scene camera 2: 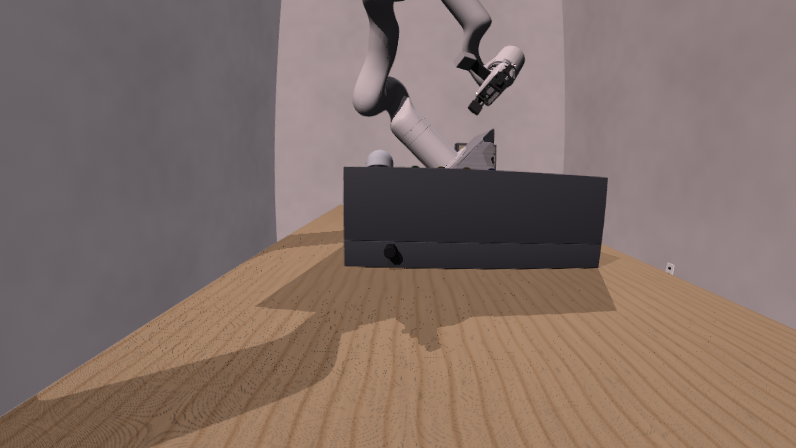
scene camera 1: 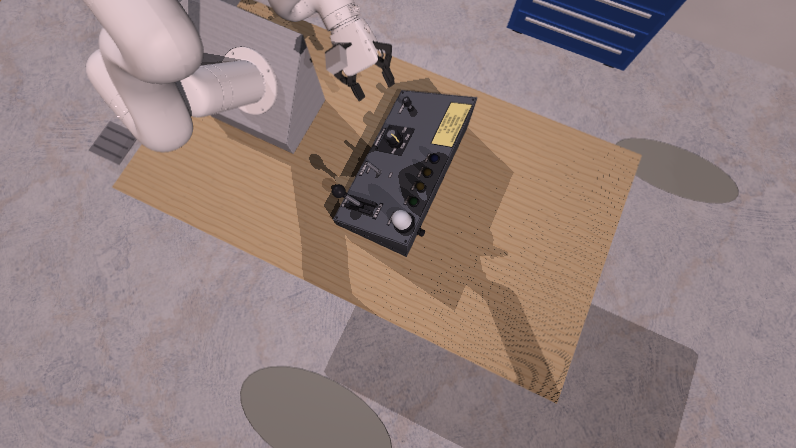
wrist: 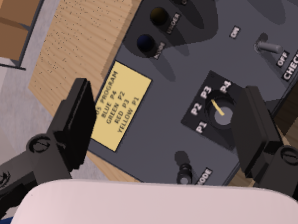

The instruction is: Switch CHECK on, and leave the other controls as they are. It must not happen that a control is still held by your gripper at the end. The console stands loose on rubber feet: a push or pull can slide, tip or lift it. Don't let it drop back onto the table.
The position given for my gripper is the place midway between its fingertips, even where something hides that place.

I see my gripper [scene camera 1: 376,92] and a dark console [scene camera 2: 443,218].
The dark console also shows in scene camera 1 [scene camera 1: 394,198] and in the wrist view [wrist: 151,123]. My gripper is seen too in scene camera 2 [scene camera 2: 483,99] and in the wrist view [wrist: 164,100].
